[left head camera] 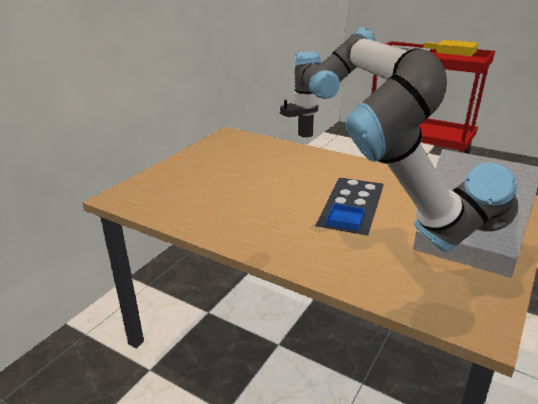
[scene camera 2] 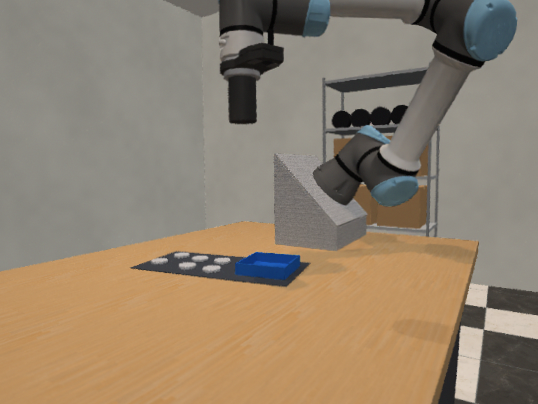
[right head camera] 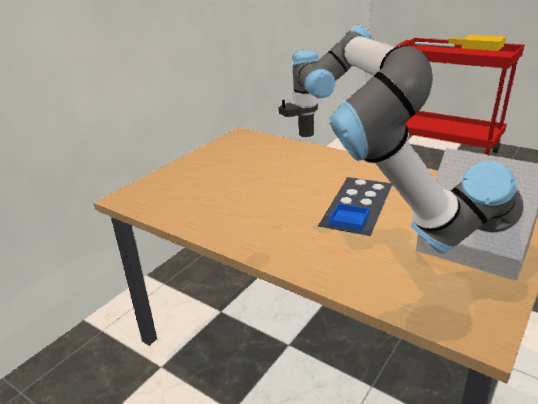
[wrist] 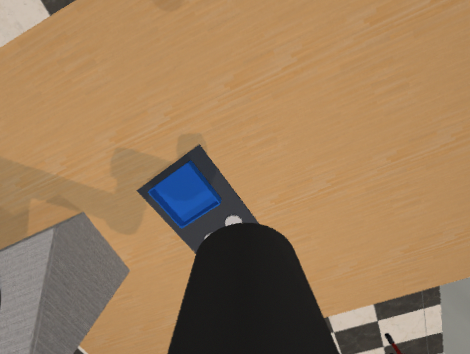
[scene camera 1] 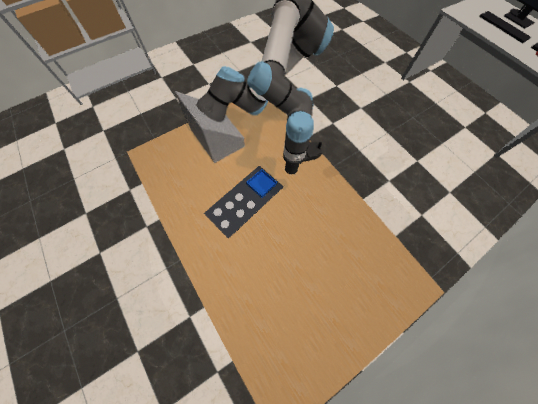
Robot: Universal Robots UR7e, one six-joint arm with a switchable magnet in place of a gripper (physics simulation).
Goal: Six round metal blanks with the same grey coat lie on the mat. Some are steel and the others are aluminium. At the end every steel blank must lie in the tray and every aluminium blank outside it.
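Several round, pale grey blanks lie flat in two rows on the dark mat [left head camera: 369,212] [scene camera 1: 232,229] [scene camera 2: 226,274] [wrist: 227,192]; among them are a blank at the far end [left head camera: 352,182] [scene camera 2: 159,261] and one near the tray [left head camera: 360,202] [scene camera 2: 211,269]. They look alike. The blue tray [left head camera: 342,224] [right head camera: 346,224] [scene camera 2: 252,270] stands at the mat's other end, with no blank in it. My black cylindrical magnet [left head camera: 305,134] [right head camera: 306,134] [scene camera 1: 291,170] [scene camera 2: 243,121] points straight down, high above the table, with nothing on its face. In the wrist view it hides most blanks.
The grey wedge-shaped pedestal [left head camera: 500,245] [scene camera 1: 225,145] [scene camera 2: 300,210] [wrist: 80,265] carries the arm and stands near the tray end of the mat. A red cart [left head camera: 480,60] [right head camera: 490,56] and a shelf unit [scene camera 2: 324,100] stand beyond the wooden table [left head camera: 200,200] [scene camera 2: 200,340].
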